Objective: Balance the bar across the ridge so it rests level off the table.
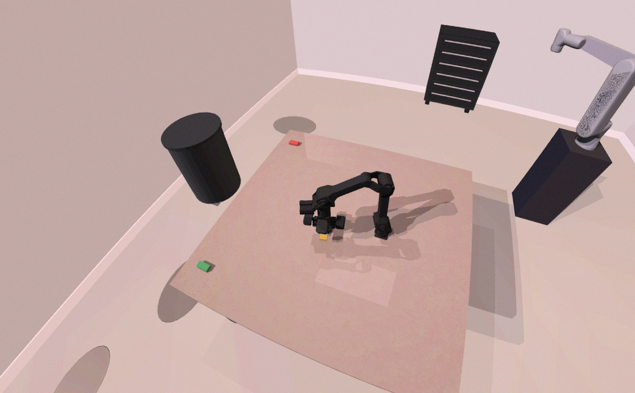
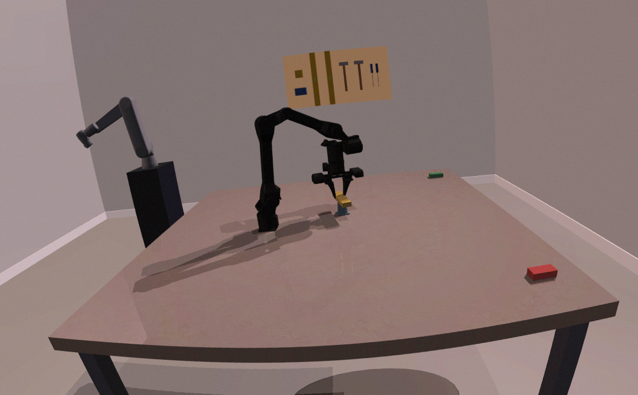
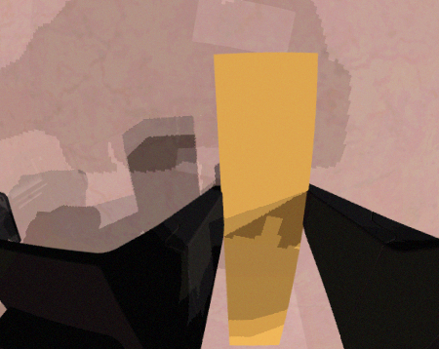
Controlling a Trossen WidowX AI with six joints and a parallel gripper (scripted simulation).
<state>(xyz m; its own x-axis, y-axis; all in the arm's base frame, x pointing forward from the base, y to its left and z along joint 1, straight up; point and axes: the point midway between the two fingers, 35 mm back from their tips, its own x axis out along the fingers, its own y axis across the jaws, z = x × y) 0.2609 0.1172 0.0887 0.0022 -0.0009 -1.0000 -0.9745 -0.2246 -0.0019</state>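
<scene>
The yellow bar is 3 cm to the right of my gripper tip and 1 cm ahead of it. From my gripper tip the other things lie so: red block: 62 cm to the right, 48 cm ahead, 5 cm below; green block: 48 cm ahead, 38 cm to the left, 5 cm below.
</scene>
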